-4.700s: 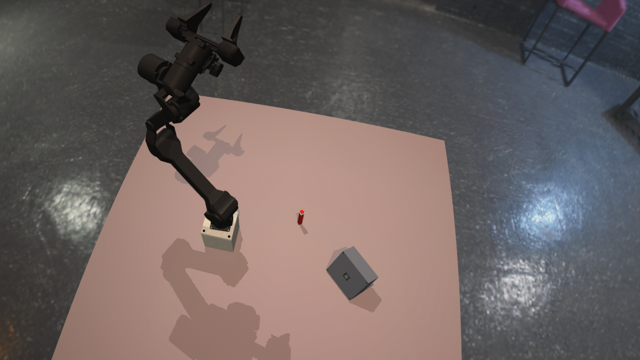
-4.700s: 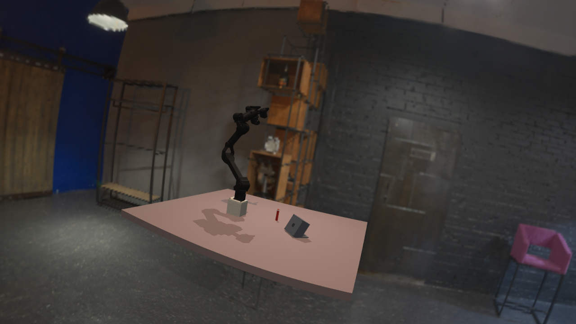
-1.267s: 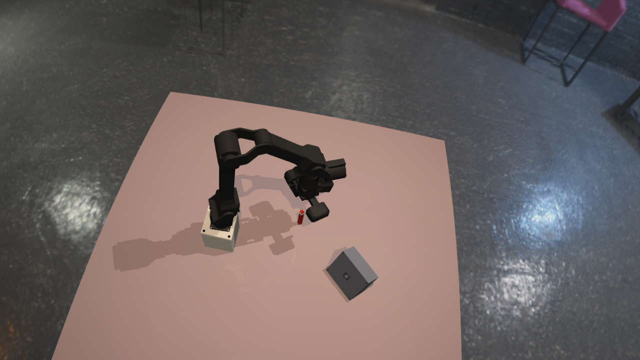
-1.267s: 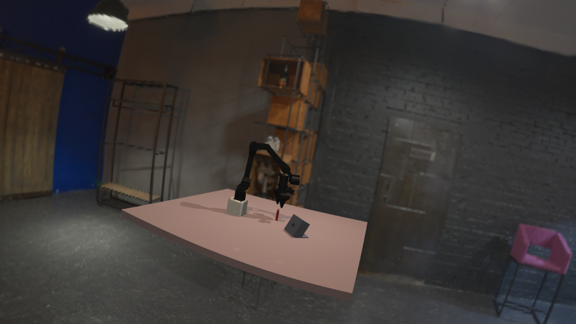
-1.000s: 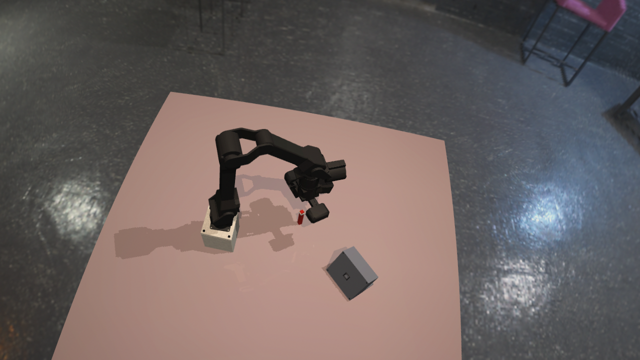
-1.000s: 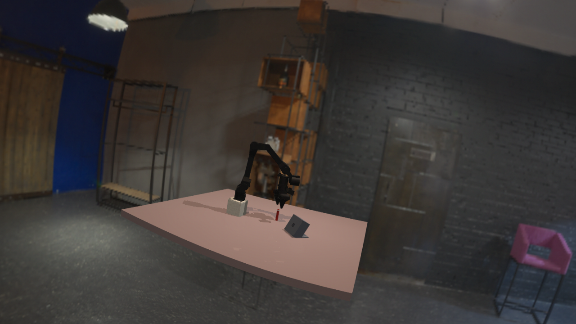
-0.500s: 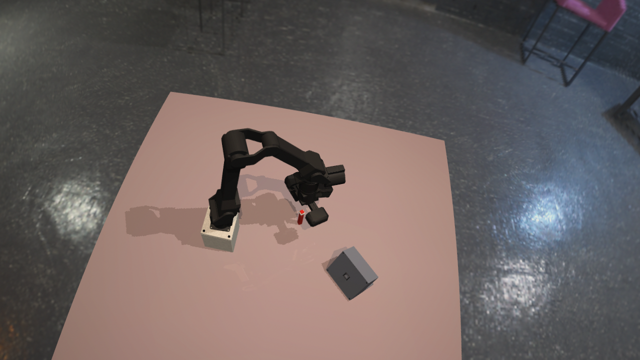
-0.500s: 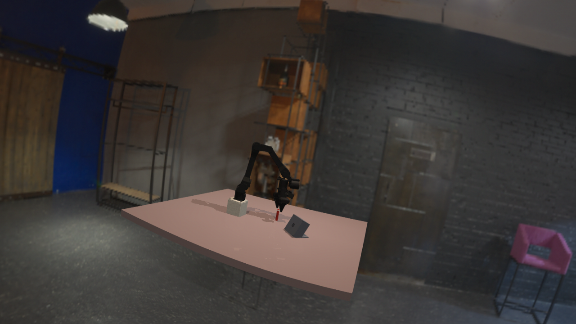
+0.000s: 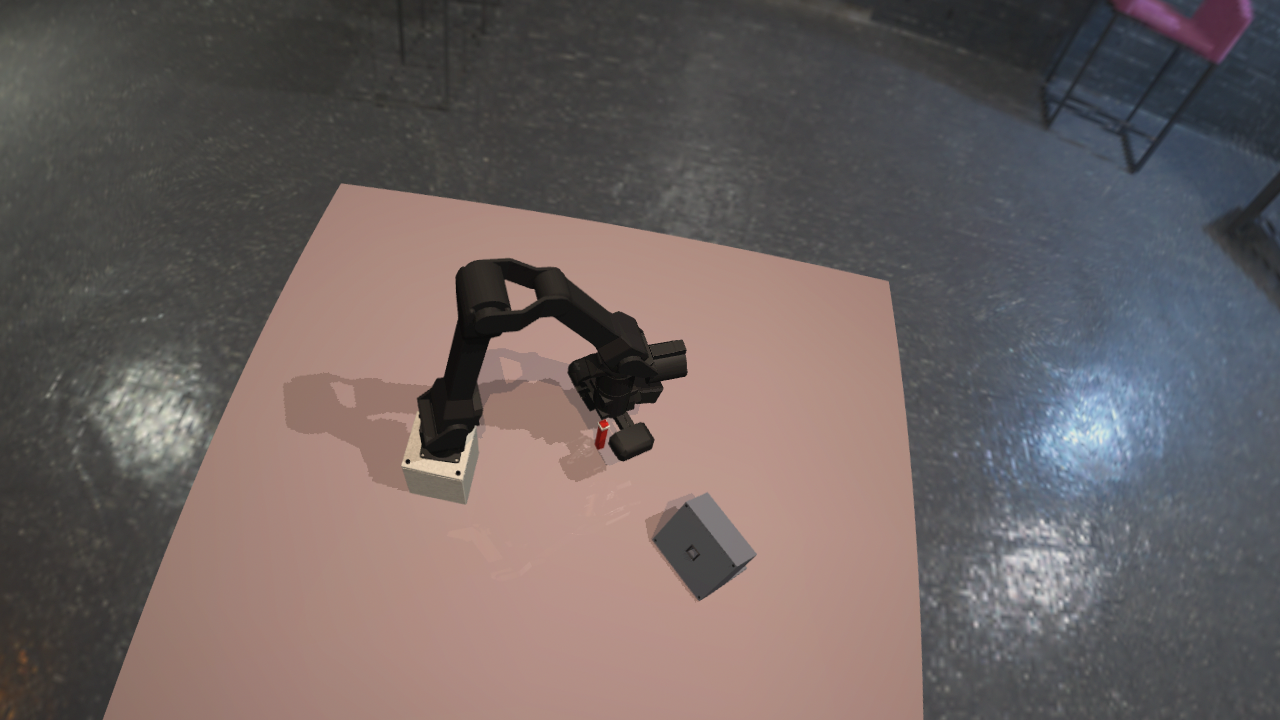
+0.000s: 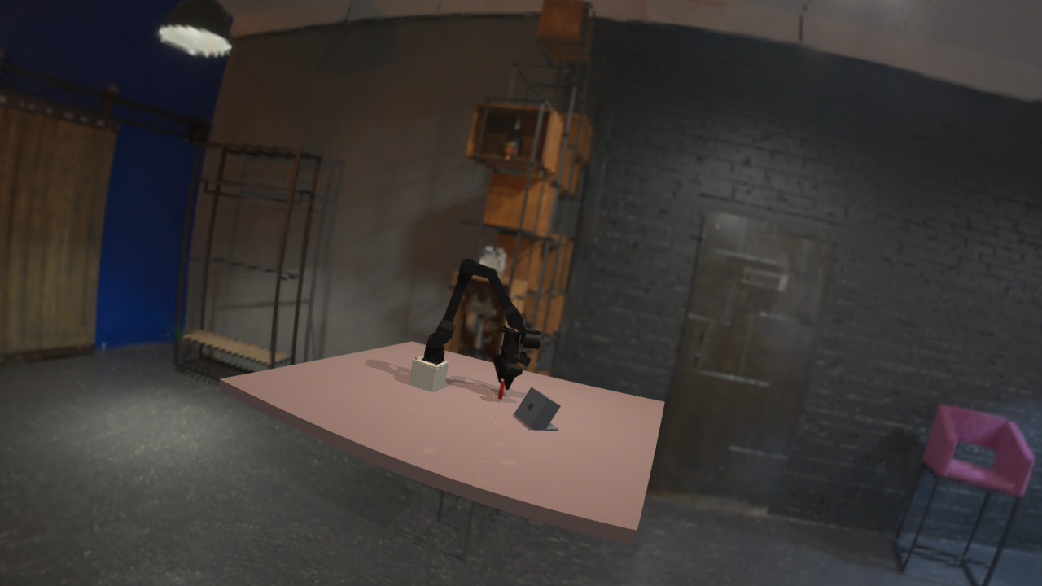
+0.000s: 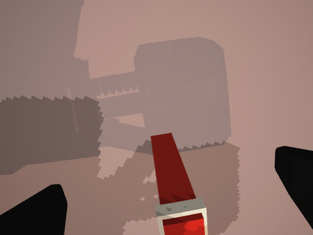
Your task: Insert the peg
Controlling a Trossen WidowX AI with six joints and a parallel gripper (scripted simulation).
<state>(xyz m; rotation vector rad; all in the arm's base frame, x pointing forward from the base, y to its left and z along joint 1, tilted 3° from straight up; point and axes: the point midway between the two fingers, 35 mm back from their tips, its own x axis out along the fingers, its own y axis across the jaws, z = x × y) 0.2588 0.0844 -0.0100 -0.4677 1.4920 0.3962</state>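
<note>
My gripper tip is 1 cm below the red square peg. From my gripper tip the other things lie so: grey sloped panel: 17 cm ahead, 20 cm to the right.
</note>
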